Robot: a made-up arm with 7 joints.
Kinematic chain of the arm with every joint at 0, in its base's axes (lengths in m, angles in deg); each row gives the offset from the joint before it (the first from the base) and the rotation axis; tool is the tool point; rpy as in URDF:
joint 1: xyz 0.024 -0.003 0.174 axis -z
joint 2: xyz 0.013 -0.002 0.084 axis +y
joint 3: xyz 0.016 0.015 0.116 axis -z
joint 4: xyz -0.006 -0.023 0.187 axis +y
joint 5: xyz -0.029 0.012 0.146 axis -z
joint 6: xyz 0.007 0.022 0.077 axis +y
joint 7: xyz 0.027 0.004 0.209 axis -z
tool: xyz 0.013 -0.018 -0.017 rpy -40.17 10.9 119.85
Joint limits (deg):
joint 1: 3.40..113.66
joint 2: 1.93..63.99
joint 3: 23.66..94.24
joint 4: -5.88..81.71
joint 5: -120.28..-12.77
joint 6: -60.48..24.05
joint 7: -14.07..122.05
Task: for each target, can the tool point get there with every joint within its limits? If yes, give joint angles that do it. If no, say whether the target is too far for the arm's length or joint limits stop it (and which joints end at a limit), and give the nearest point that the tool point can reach.
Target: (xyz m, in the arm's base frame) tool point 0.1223 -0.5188 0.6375
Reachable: yes | joints 44.89 34.81 72.28 60.15 -99.41 3.91 98.79
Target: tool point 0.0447 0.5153 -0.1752
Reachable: no: joint limits stop it (at a limit: joint 1, joint 2, joint 3, joint 4, joint 6, joint 7) | nearest point 0.4785 -0.0932 0.0353 | short by 0.776 m
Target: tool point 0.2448 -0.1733 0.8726
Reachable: yes | joints 21.22 32.60 87.47 26.58 -71.46 -54.04 41.52
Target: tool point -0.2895 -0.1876 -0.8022
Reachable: no: too far | nearest point -0.2496 -0.3418 0.0352 | short by 0.852 m
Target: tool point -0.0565 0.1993 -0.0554
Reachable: no: joint limits stop it (at a limit: joint 1, joint 2, joint 4, joint 5, joint 6, joint 7) | nearest point -0.3511 -0.2624 0.1005 | short by 0.569 m
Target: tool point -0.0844 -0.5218 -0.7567
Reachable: no: too far | nearest point -0.0685 -0.4456 0.0329 | short by 0.793 m
